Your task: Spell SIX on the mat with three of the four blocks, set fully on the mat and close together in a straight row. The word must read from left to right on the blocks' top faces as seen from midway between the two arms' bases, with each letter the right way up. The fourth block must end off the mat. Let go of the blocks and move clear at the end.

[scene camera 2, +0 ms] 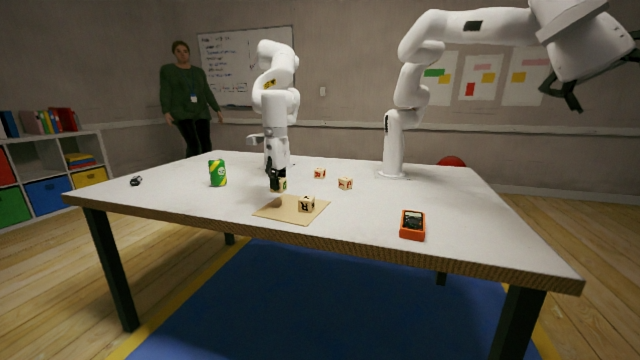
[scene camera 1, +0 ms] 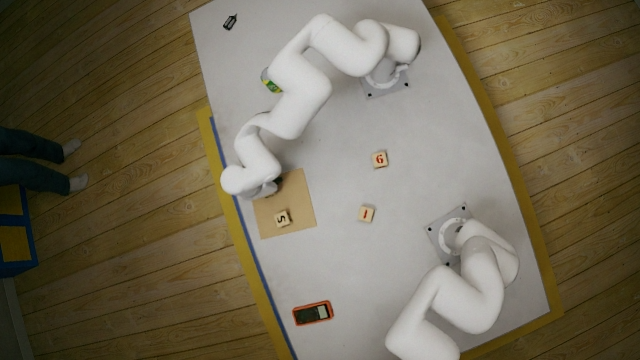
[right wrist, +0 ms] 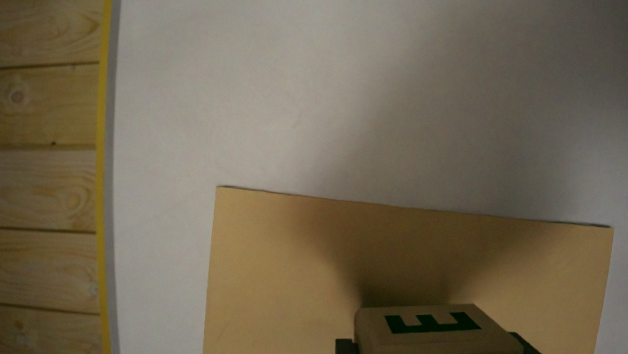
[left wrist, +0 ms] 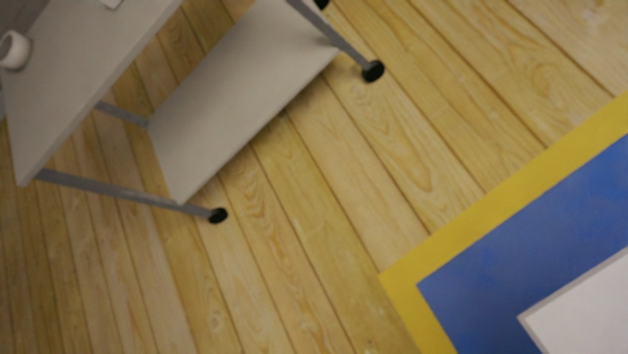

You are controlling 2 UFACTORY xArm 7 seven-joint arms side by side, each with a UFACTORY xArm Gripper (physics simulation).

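Note:
The tan mat (scene camera 1: 302, 200) (scene camera 2: 290, 218) (right wrist: 250, 260) lies near the table edge. A block with a black S on top (scene camera 1: 282, 218) (scene camera 2: 306, 204) stands on it, in the lower part in scene camera 1. My right gripper (scene camera 2: 277, 184) is shut on a block (scene camera 2: 281, 185) (right wrist: 425, 343) with a green E on one side and holds it above the mat; its top is hidden. A block with a red 6-like mark (scene camera 1: 379, 159) (scene camera 2: 319, 173) and a block with a red bar (scene camera 1: 366, 214) (scene camera 2: 345, 183) stand off the mat. My left gripper (scene camera 2: 607, 80) is open and raised, away from the blocks.
A green can (scene camera 1: 272, 86) (scene camera 2: 217, 173) stands beyond the mat, partly under the right arm in scene camera 1. An orange multimeter (scene camera 1: 313, 313) (scene camera 2: 413, 225) lies on the other side. A small dark object (scene camera 1: 230, 22) (scene camera 2: 135, 180) lies near the far corner.

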